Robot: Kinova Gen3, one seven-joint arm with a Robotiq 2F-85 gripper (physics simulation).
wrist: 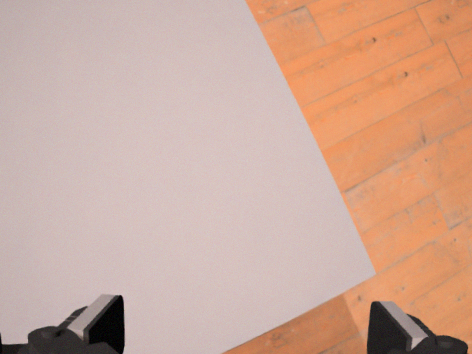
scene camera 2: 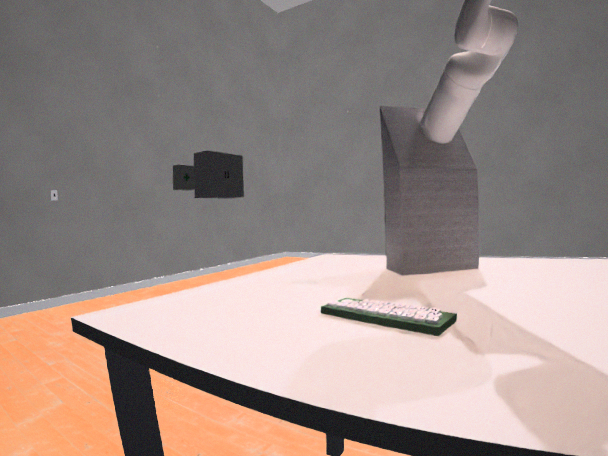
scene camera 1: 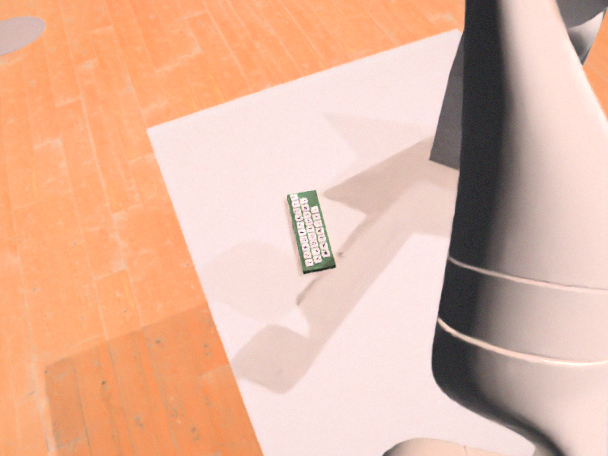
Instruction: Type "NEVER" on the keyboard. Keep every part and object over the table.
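Where they show: gripper, fingertip midpoint: (wrist: 246,327); arm's base, origin of the base link: (scene camera 2: 436,129).
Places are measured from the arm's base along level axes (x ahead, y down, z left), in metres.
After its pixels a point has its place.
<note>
A green keyboard (scene camera 1: 327,262) {x 0.369, y 0.331, z 0.257 m} (scene camera 2: 385,321) {x 0.430, y 0.336, z 0.204 m} with rows of white keys lies flat on the white table (scene camera 1: 210,165) {x 0.625, y 0.344, z 0.006 m} (scene camera 2: 200,320) {x 0.609, y 0.344, z 0.016 m} (wrist: 175,150) {x 0.202, y 0.344, z 0.712 m}. The letters on its keys are too small to read. My gripper (wrist: 246,327) {x 0.283, y 0.063, z 0.750 m} is wide open and empty, with one finger at each lower side of the wrist view, high above the table near one of its corners. The keyboard does not show in the wrist view. The gripper's fingers do not show in the two scene views.
The arm (scene camera 1: 540,200) {x 0.294, y -0.369, z 0.624 m} (scene camera 2: 452,100) {x 0.082, y -0.036, z 0.104 m} fills the right side of the first scene view. It rises from a grey pedestal block (scene camera 1: 446,130) {x 0.130, y 0.243, z 0.007 m} (scene camera 2: 435,220) {x 0.075, y 0.224, z 0.035 m} standing behind the keyboard. The table's edge borders an orange wooden floor (scene camera 1: 100,200) (scene camera 2: 30,370) (wrist: 400,125). Arm shadows fall beside the keyboard.
</note>
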